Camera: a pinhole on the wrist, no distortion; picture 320 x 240 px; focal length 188.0 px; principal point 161.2 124.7 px. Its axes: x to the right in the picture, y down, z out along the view. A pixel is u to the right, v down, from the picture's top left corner.
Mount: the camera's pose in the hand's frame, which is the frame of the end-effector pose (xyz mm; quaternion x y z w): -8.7 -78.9 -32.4 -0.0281 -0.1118 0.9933 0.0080
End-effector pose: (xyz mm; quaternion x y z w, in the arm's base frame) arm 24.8 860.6 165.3 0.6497 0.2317 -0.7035 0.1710
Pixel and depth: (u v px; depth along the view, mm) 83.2 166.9 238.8
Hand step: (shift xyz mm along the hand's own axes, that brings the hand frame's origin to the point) 75.9 -186.3 193.5
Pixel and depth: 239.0 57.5 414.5
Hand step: -202.4 -22.5 394.8
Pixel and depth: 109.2 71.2 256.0
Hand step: 47.9 -66.2 236.8
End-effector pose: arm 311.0 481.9 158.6 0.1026 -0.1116 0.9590 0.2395
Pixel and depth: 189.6 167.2 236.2
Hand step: -58.4 -182.5 183.7
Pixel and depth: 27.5 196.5 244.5
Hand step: 149.9 -228.0 194.2
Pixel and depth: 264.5 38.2 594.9
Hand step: -366.7 63.3 589.9
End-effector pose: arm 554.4 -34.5 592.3 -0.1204 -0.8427 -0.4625 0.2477
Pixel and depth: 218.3 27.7 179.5
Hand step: -72.6 -27.2 160.0
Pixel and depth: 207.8 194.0 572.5
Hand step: -185.4 -408.4 470.3
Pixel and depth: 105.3 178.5 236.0
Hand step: 47.1 -198.6 186.1
